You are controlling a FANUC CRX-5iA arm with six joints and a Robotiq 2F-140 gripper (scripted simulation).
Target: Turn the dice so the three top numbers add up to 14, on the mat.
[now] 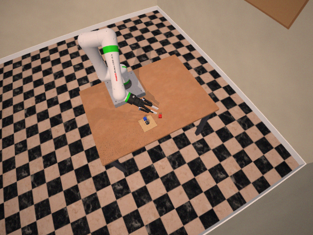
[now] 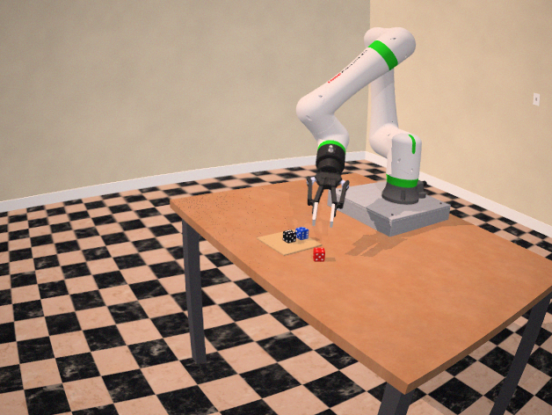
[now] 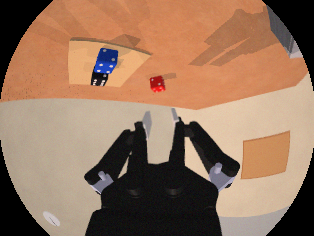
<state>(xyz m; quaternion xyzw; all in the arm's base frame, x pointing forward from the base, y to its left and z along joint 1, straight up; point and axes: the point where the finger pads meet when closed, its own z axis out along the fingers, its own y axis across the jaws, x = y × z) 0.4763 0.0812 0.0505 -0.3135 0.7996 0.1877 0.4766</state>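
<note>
The red die lies 100 mm below my hand, 40 mm to the left of it and 40 mm ahead of it. The rest, counted from my hand: blue die: 100 mm to the right, 90 mm below, 10 mm behind; then tan mat: 110 mm below, 100 mm to the right, 30 mm ahead; then black die: 100 mm to the right, 90 mm below, 30 mm ahead.
</note>
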